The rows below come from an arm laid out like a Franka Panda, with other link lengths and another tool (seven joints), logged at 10 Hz.
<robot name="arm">
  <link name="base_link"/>
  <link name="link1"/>
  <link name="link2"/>
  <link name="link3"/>
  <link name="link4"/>
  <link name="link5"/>
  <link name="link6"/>
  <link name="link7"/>
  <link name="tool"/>
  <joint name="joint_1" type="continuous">
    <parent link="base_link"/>
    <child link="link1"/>
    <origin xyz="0 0 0.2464" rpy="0 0 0"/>
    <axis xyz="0 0 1"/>
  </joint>
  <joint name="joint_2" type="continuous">
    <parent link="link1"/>
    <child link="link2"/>
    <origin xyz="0 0 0" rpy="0 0 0"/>
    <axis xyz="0 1 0"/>
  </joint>
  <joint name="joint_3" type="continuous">
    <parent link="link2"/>
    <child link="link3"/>
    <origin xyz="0 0 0.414" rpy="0 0 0"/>
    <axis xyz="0 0 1"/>
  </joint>
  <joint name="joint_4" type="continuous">
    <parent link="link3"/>
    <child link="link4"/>
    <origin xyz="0.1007 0 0" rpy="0 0 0"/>
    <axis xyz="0 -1 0"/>
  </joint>
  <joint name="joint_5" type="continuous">
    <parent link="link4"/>
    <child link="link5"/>
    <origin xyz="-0.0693 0 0.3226" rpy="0 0 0"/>
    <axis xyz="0 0 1"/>
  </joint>
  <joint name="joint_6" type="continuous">
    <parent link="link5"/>
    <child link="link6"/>
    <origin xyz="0 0 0" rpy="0 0 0"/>
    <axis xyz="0 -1 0"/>
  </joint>
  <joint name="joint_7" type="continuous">
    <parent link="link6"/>
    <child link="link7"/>
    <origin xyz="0.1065 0 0" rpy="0 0 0"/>
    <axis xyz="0 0 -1"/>
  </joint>
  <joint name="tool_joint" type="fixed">
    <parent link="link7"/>
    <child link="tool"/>
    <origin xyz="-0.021 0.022 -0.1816" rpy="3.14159 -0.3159 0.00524"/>
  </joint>
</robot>
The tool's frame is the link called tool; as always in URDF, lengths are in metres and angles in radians. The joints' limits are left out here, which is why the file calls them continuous.
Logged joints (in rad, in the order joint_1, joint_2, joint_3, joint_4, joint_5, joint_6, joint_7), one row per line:
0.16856 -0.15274 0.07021 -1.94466 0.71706 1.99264 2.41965
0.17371 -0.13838 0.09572 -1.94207 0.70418 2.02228 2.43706
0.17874 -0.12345 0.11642 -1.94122 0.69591 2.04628 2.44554
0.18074 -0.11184 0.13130 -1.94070 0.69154 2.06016 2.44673
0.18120 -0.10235 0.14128 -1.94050 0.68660 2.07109 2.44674
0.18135 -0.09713 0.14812 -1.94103 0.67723 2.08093 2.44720
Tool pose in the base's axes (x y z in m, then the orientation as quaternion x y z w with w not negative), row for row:
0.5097 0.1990 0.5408 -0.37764 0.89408 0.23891 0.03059
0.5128 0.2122 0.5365 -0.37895 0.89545 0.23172 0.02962
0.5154 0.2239 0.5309 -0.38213 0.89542 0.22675 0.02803
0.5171 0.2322 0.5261 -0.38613 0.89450 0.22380 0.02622
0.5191 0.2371 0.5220 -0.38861 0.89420 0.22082 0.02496
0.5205 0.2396 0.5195 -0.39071 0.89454 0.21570 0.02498
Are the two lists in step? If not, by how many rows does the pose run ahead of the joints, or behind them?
They are in step.
